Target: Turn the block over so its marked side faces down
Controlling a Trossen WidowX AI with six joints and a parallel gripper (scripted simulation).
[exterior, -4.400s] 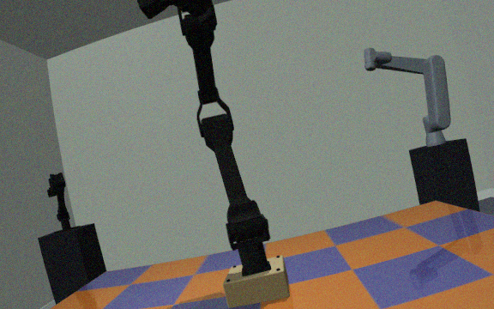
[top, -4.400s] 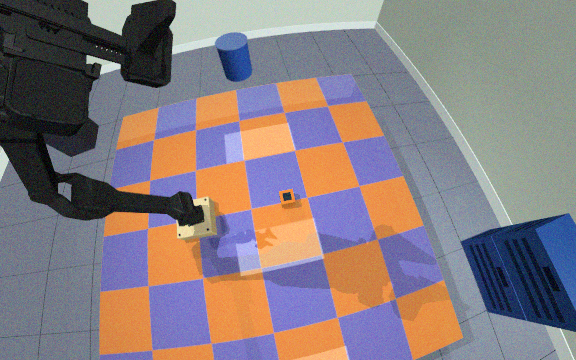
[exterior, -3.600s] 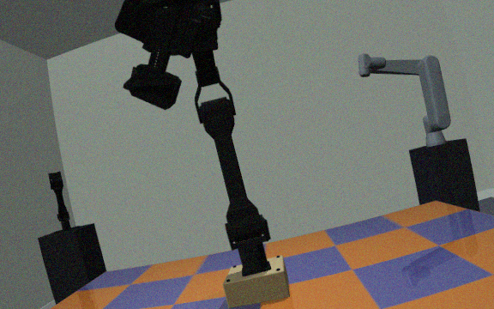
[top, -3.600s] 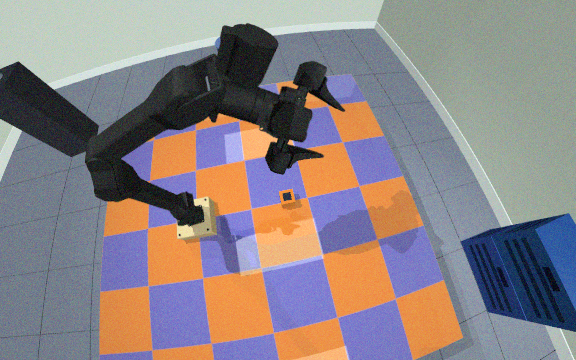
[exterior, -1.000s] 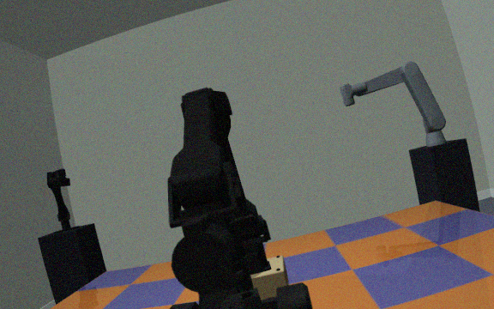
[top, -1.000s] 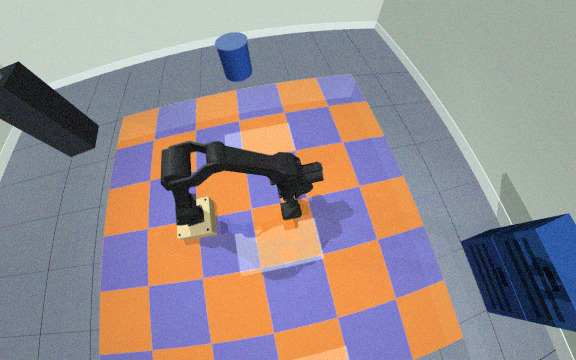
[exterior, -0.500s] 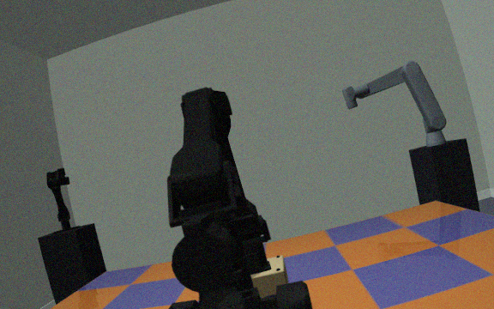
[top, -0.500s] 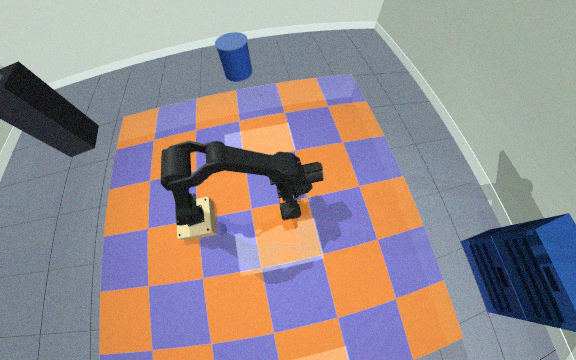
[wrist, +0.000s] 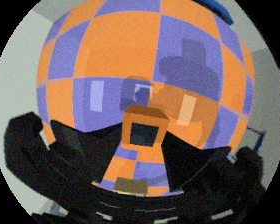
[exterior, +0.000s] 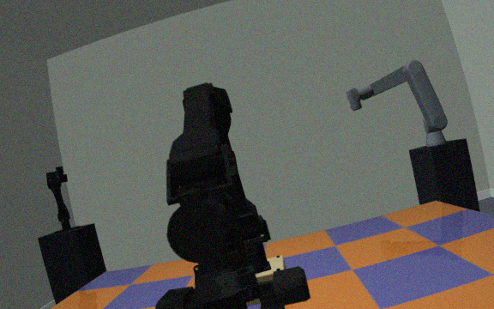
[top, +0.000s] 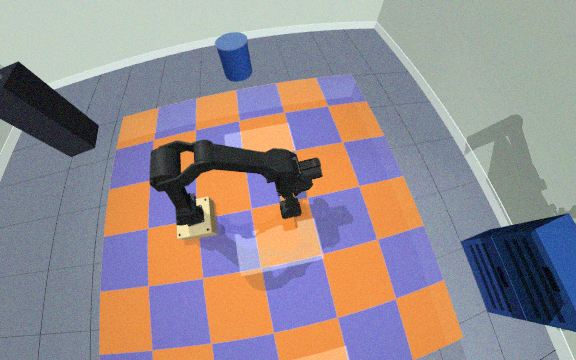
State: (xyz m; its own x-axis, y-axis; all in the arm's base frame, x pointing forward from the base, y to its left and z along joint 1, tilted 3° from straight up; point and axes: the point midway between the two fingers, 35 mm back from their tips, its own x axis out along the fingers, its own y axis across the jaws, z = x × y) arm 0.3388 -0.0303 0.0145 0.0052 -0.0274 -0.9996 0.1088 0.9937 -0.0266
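Right now the orange-brown block is 10 mm above my gripper tip.
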